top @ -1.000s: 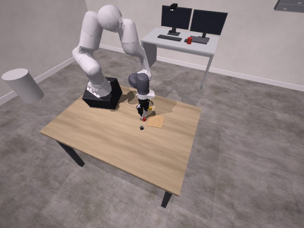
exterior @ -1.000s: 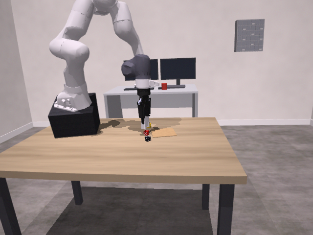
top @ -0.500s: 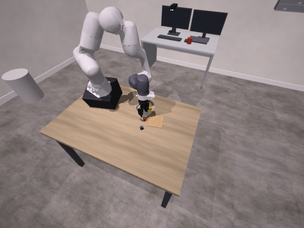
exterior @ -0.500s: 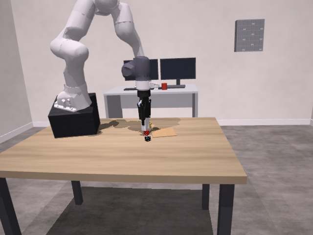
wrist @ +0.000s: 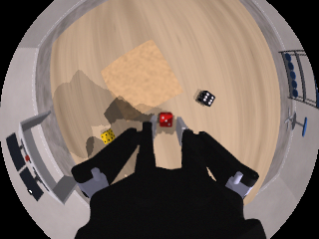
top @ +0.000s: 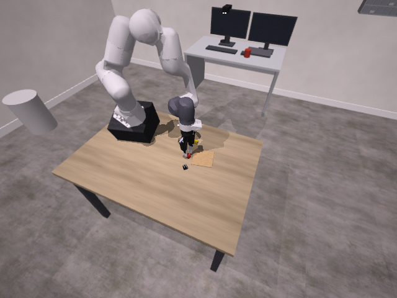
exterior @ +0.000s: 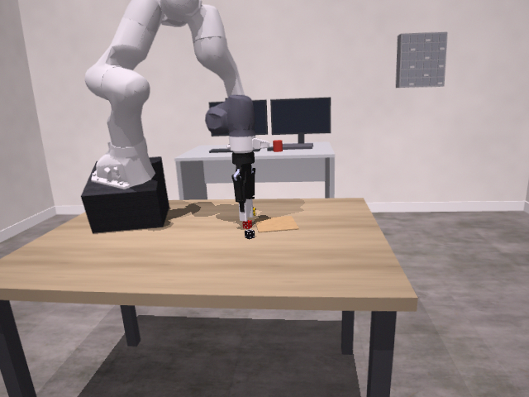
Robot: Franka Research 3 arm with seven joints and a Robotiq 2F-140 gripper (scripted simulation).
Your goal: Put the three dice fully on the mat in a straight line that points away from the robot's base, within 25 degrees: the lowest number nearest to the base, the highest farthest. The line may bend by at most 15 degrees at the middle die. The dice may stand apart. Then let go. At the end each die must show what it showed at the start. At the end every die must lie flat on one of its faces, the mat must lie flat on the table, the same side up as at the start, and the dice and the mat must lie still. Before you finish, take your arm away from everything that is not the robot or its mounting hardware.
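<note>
Now: hand 50 mm above the red die. From my hand the other things lie so: yellow die 140 mm to the left, 50 mm below, 10 mm behind; black die 90 mm to the right, 50 mm below, 30 mm ahead; tan mat 100 mm ahead, 60 mm below, 40 mm to the left.
</note>
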